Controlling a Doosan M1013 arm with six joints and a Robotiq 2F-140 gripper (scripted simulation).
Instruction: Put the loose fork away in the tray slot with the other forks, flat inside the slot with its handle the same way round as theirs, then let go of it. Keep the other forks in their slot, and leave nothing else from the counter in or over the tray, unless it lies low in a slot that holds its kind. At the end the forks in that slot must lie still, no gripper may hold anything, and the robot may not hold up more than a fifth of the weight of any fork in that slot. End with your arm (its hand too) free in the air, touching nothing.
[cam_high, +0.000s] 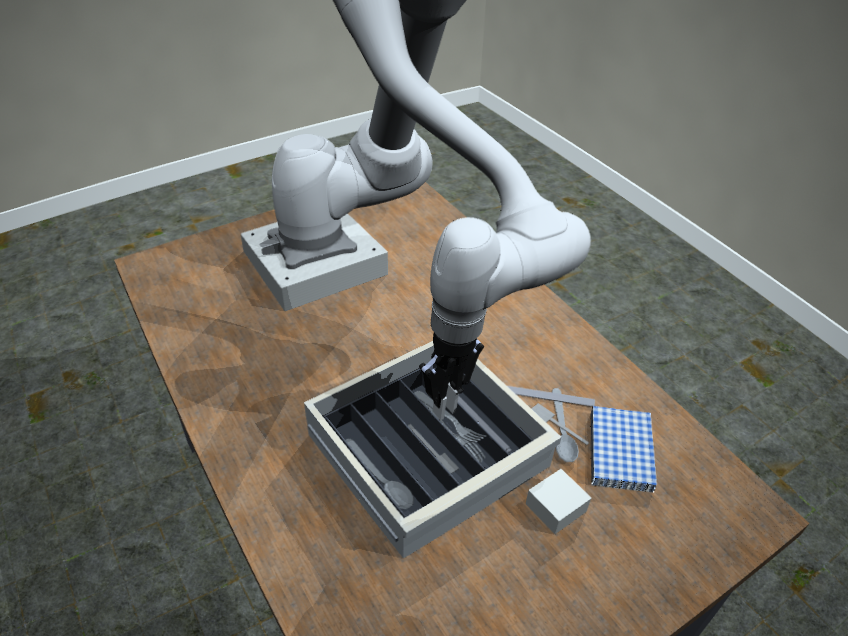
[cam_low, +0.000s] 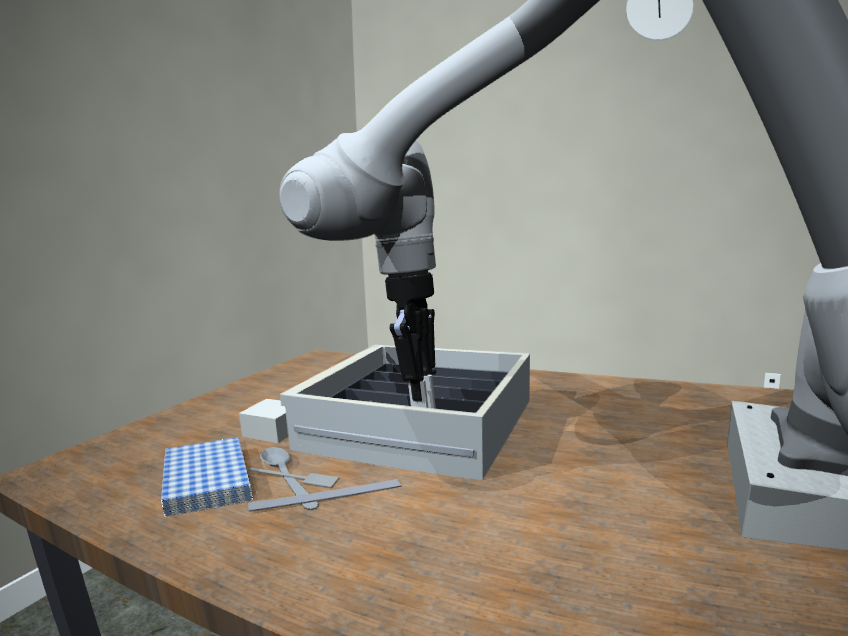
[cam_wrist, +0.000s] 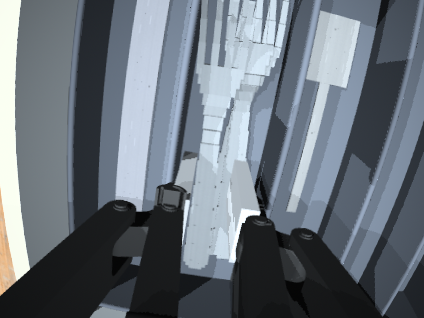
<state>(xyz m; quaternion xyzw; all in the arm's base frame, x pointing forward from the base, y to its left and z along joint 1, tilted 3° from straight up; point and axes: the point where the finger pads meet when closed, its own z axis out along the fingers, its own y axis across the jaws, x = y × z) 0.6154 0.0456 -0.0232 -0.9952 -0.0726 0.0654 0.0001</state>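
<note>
Right now my hand is 4 cm short of the tray, 6 cm to the left of it and 3 cm above it. Also, from my hand: checked napkin stack 21 cm ahead, 28 cm to the left, 6 cm below; white block 26 cm ahead, 9 cm to the left, 5 cm below.
</note>
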